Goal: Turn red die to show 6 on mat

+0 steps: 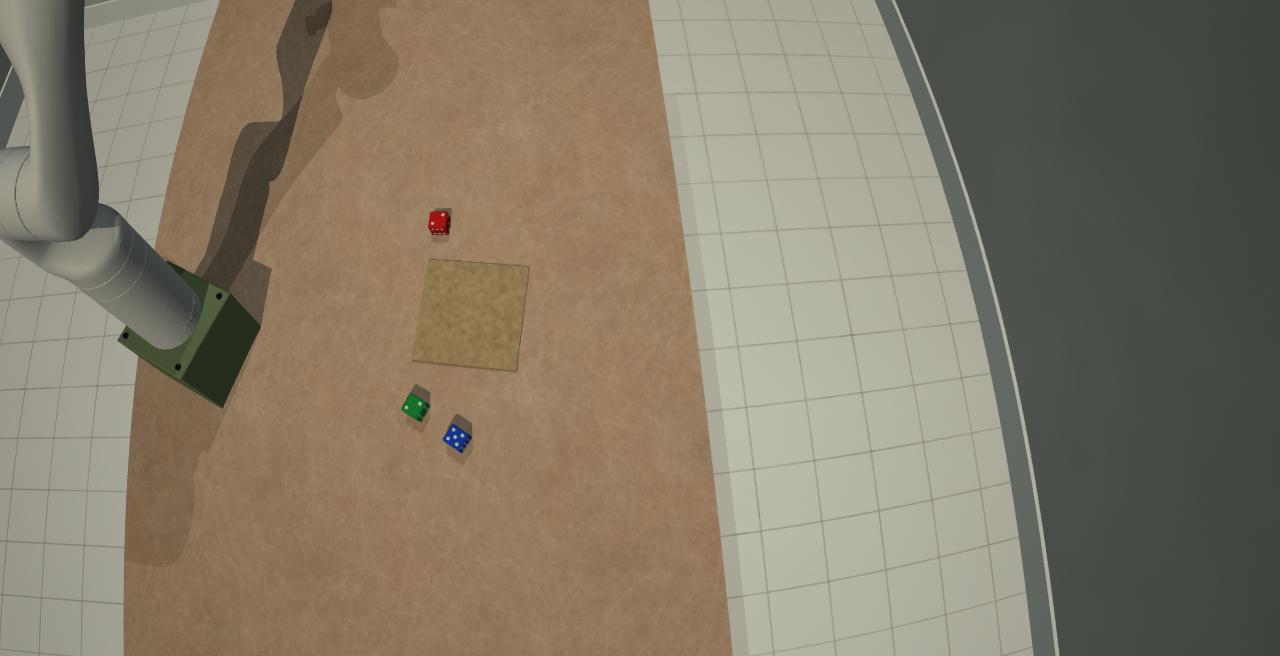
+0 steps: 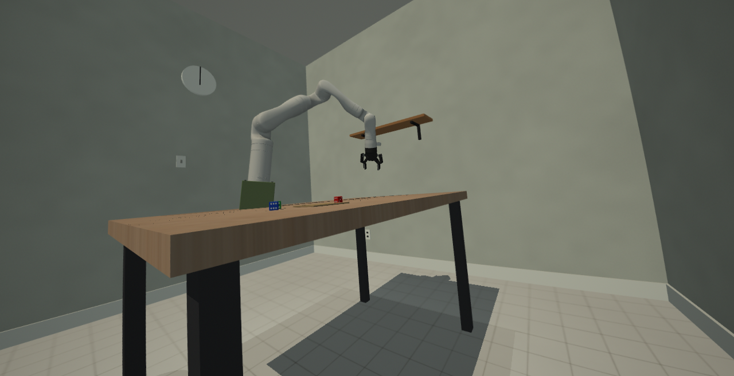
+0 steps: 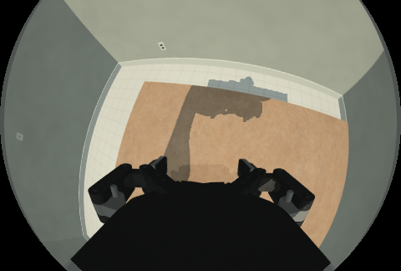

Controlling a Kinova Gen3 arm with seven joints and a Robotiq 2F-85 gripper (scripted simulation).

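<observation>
The green die lies 27 cm ahead of my hand, 73 cm to the right of it and 17 cm below it. Also, from my hand: red die: 26 cm ahead, 47 cm to the right, 17 cm below; tan mat: 32 cm ahead, 59 cm to the right, 18 cm below; blue die: 33 cm ahead, 76 cm to the right, 17 cm below.
</observation>
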